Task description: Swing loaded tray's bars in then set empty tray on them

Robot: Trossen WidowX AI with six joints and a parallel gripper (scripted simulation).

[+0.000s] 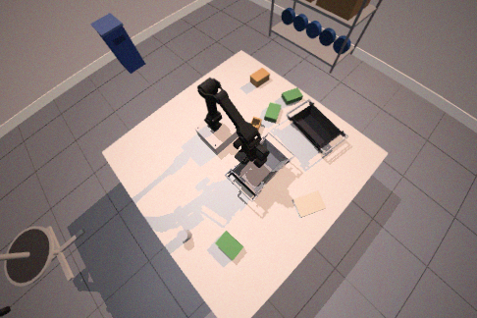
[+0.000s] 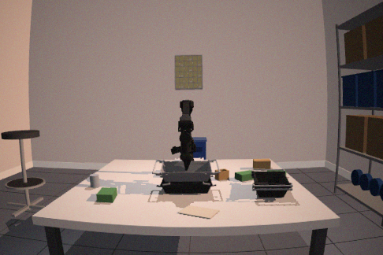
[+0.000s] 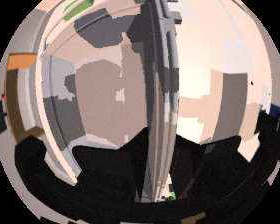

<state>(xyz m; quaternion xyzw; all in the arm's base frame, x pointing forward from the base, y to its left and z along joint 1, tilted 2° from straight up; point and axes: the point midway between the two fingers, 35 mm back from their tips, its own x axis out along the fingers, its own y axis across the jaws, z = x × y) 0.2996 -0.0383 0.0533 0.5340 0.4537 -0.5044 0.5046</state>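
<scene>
Now: gripper tip 8 cm short of the grey wire-handled tray, 2 cm below it and 1 cm to the left of it. Also, from my gripper tip: beige pad: 40 cm ahead, 9 cm below, 2 cm to the left.
</scene>
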